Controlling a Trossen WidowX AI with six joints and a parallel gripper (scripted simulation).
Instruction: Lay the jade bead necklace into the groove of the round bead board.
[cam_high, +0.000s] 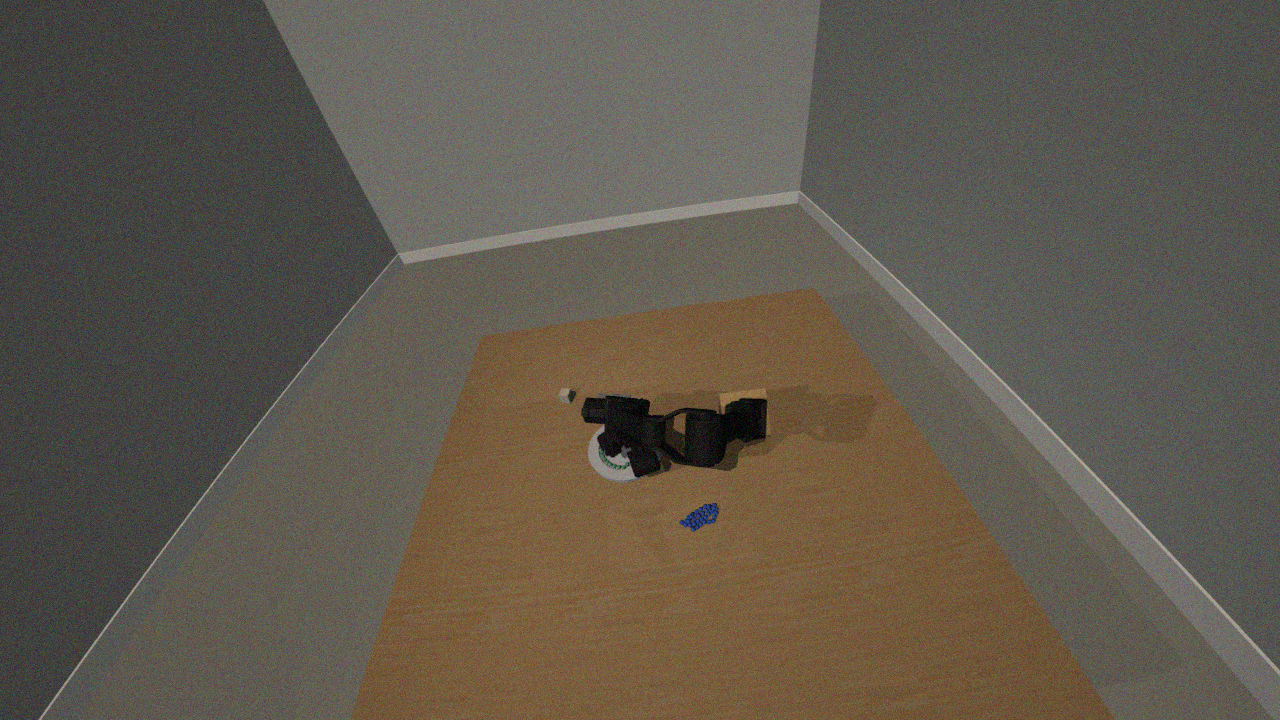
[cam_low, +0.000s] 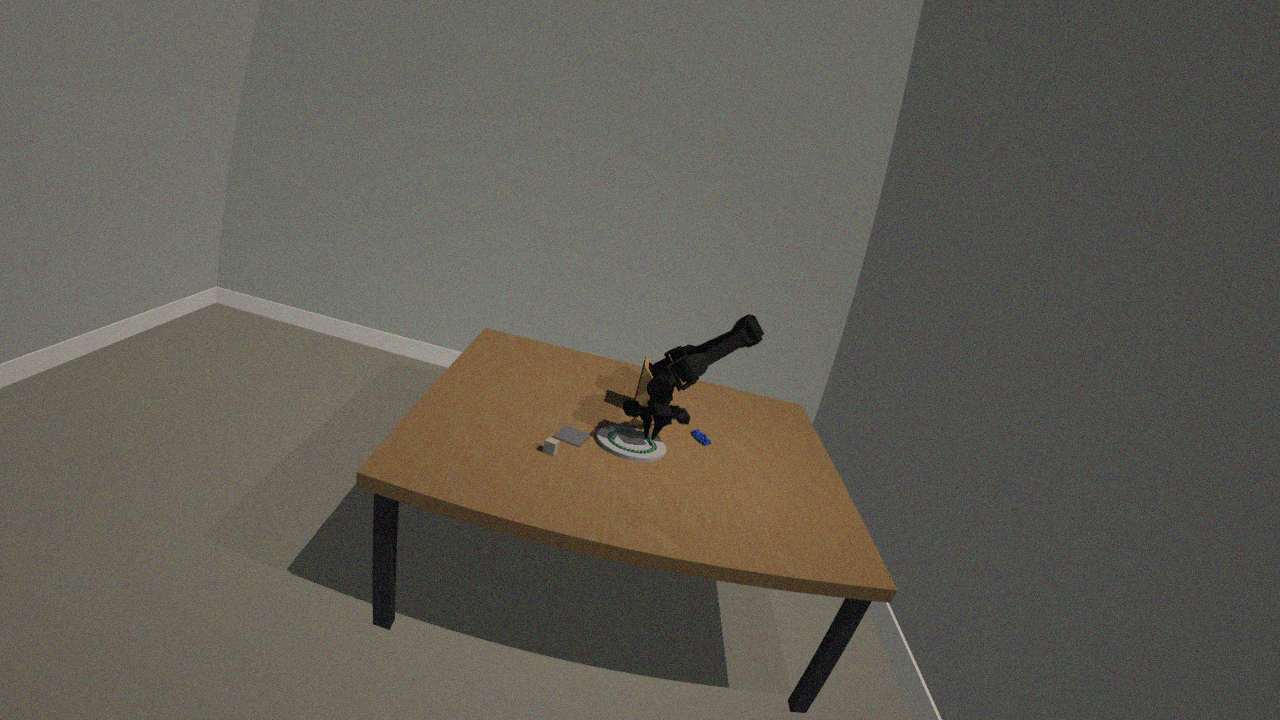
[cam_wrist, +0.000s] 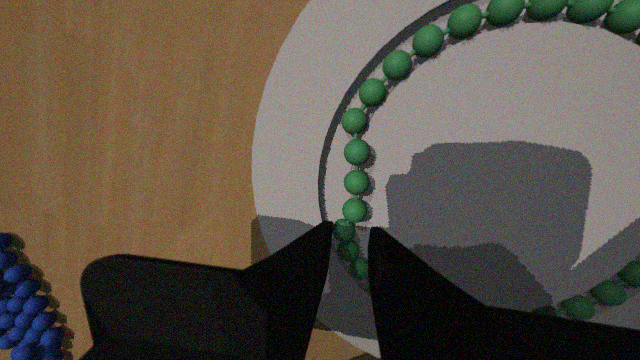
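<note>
Right now the round bead board is 50 mm to the right of my gripper tip, 40 mm ahead of it and 10 mm below it. The rest, counted from my gripper tip: pale block: 250 mm to the right, 220 mm ahead; flat grey plate: 210 mm to the right, 80 mm ahead, 10 mm below.
</note>
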